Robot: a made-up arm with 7 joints. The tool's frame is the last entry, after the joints. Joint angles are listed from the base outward. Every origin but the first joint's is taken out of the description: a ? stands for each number. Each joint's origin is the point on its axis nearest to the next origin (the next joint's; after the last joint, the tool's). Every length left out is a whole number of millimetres.
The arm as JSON. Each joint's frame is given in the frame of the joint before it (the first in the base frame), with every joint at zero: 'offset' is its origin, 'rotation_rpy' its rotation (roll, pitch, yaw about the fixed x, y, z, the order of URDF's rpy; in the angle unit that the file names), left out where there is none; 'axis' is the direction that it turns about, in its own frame. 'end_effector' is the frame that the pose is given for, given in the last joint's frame.
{
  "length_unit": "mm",
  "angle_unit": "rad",
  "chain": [
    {
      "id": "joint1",
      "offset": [
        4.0,
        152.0,
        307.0
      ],
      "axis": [
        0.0,
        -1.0,
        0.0
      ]
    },
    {
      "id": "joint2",
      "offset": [
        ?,
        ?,
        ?
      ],
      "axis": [
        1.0,
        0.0,
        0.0
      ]
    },
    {
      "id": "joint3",
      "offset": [
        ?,
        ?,
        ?
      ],
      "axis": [
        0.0,
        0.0,
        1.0
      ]
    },
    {
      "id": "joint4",
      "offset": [
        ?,
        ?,
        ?
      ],
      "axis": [
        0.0,
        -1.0,
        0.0
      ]
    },
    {
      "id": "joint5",
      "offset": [
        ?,
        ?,
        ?
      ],
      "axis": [
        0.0,
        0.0,
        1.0
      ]
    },
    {
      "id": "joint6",
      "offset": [
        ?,
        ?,
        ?
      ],
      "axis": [
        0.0,
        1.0,
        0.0
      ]
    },
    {
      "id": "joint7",
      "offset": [
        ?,
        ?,
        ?
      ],
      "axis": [
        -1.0,
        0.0,
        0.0
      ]
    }
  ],
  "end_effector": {
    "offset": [
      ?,
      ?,
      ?
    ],
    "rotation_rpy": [
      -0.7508,
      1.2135,
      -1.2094
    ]
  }
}
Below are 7 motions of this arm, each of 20 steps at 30 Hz.
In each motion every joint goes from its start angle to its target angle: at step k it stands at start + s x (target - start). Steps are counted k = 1, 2, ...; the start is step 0. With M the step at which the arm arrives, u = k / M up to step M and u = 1 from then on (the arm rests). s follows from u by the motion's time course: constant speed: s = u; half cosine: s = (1 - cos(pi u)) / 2; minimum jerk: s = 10 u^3 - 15 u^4 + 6 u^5.
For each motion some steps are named. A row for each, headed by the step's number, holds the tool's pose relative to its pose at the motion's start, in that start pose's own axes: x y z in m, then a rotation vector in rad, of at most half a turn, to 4 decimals.
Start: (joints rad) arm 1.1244 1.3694 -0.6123 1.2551 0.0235 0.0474 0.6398
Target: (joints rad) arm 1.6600 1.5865 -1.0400 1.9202 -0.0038 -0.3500 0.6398
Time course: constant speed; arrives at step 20
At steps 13, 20:
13: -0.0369 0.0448 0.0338 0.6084 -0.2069 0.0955
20: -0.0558 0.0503 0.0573 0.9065 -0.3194 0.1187

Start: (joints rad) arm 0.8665 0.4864 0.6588 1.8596 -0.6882 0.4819 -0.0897
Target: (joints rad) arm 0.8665 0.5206 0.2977 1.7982 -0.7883 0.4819 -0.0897
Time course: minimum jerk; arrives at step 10
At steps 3, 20:
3: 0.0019 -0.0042 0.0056 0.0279 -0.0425 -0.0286
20: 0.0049 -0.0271 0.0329 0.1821 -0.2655 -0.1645

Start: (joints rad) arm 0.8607 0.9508 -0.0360 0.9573 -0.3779 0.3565 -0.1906
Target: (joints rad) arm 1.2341 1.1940 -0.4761 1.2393 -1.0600 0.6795 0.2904
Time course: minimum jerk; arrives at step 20
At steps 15, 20:
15: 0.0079 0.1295 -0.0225 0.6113 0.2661 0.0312
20: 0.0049 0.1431 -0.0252 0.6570 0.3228 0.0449

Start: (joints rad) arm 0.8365 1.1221 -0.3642 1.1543 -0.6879 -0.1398 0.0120
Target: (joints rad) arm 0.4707 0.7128 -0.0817 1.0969 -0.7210 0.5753 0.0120
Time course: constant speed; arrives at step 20
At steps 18, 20:
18: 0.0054 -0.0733 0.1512 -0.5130 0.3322 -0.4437
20: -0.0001 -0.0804 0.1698 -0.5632 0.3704 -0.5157

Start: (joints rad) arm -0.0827 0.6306 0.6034 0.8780 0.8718 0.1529 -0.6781
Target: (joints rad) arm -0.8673 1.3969 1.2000 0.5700 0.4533 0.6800 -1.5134
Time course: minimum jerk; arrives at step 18
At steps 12, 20:
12: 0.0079 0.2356 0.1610 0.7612 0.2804 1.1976
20: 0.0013 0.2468 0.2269 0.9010 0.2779 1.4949

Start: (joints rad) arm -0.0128 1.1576 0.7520 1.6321 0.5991 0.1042 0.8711
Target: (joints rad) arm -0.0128 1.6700 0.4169 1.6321 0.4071 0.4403 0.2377
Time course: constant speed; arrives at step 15
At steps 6, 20:
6: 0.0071 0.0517 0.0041 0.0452 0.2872 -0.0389
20: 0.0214 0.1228 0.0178 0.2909 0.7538 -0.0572

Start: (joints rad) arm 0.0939 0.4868 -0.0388 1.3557 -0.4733 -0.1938 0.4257
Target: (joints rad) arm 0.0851 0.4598 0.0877 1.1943 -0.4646 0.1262 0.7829
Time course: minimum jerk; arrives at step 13
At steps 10, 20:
10: -0.0172 -0.0246 0.0021 -0.4541 0.0982 -0.3259
20: -0.0187 -0.0266 0.0028 -0.5006 0.1007 -0.3516

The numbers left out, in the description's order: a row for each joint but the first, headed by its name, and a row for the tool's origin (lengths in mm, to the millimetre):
joint2: -19.0 0.0 2.0
joint3: 0.0 -18.0 -289.0
joint4: -2.0 44.0 0.0
joint5: -28.0 0.0 -130.0
joint6: -6.0 -21.0 0.0
joint7: -8.0 0.0 -6.0
tool: 0.0 -25.0 -7.0

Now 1 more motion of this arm.
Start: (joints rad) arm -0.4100 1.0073 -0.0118 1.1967 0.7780 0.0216 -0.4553
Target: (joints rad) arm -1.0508 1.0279 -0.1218 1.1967 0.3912 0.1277 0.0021
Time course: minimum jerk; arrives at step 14
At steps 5, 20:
5: -0.0329 -0.0063 -0.0262 0.1488 0.0742 -0.2427
20: -0.1508 0.0156 -0.0796 0.4699 0.3652 -1.0532

